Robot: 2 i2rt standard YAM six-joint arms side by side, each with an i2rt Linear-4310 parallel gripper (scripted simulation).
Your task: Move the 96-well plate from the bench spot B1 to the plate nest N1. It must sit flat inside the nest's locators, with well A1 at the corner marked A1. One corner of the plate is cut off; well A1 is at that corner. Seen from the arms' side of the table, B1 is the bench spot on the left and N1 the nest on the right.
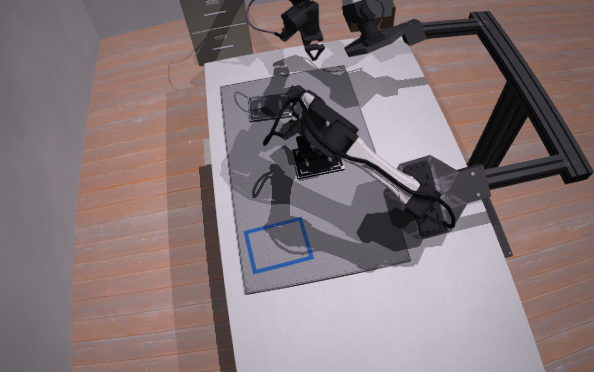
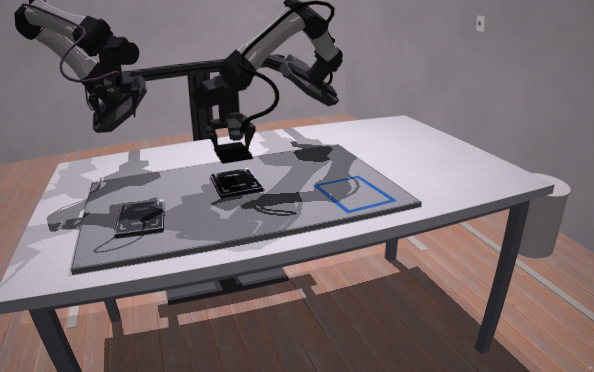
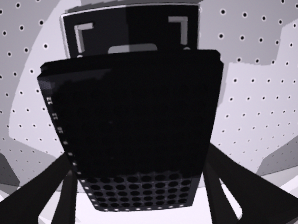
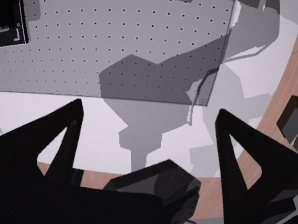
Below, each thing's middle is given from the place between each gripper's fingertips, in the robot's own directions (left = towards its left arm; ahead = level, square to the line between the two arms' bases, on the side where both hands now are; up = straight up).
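The black 96-well plate [image 3: 119,167] is where my left hand is: my left hand is right at the black 96-well plate. The nest N1 [image 2: 153,213] is 15 cm ahead of my left hand, 27 cm to the right of it and 10 cm below it.
For my right hand, the black 96-well plate is 31 cm to the left of it, 3 cm ahead of it and 14 cm below it. The nest N1 is 17 cm ahead of my right hand, 4 cm to the left of it and 23 cm below it.
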